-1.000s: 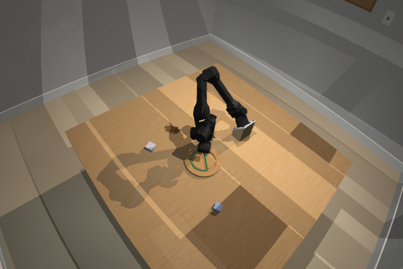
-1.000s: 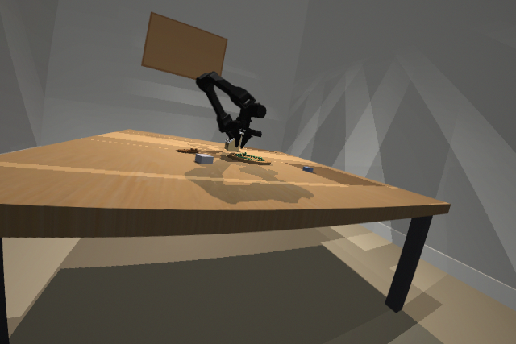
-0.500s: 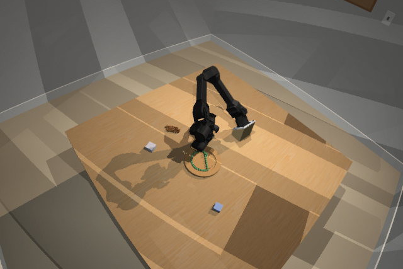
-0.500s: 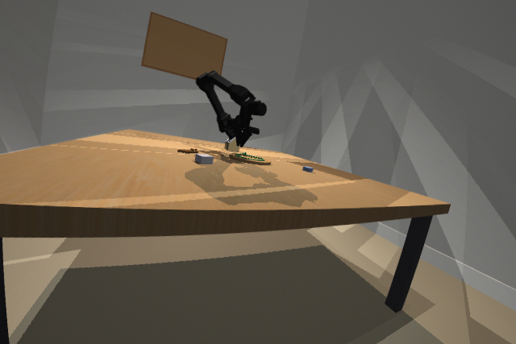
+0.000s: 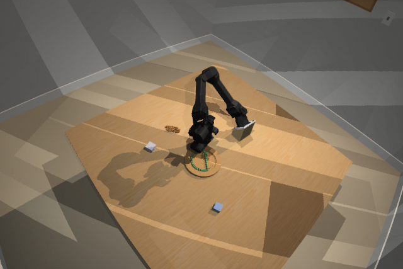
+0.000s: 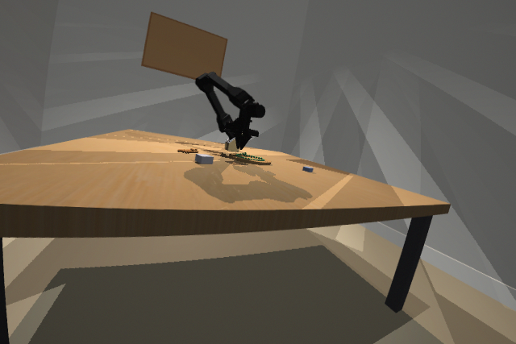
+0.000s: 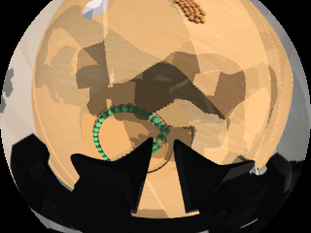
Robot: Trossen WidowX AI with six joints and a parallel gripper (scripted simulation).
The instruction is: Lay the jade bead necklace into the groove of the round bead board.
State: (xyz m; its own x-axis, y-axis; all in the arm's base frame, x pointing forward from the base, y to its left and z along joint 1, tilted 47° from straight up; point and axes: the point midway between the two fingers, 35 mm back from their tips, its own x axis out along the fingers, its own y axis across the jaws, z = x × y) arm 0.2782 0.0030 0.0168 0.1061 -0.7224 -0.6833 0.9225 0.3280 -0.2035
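Now: the round wooden bead board 30 mm ahead of my gripper tip, 50 mm to the left of it and 30 mm below it. Also, from my gripper tip: blue block (130 mm ahead, 310 mm to the left, 30 mm below); pale grey block (240 mm ahead, 160 mm to the right, 30 mm below).
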